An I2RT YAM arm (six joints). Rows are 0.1 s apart.
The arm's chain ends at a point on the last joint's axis. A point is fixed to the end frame.
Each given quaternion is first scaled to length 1.
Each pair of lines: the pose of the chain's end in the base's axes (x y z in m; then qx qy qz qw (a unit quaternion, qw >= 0)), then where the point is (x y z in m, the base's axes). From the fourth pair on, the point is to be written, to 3 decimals.
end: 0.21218, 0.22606, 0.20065, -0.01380, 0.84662, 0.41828, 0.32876
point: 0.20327 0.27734 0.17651
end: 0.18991, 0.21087, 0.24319, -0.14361, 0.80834, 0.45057, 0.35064
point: 0.17404 0.25940 0.21703
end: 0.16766, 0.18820, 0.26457, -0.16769, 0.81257, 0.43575, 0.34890
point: 0.15096 0.23502 0.23592
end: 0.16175, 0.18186, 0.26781, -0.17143, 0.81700, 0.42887, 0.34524
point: 0.145 0.228 0.238
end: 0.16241, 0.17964, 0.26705, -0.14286, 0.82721, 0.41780, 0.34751
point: 0.148 0.227 0.238
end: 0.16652, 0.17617, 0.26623, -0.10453, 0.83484, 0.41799, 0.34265
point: 0.153 0.225 0.238
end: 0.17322, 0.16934, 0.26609, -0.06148, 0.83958, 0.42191, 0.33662
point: 0.162 0.219 0.240
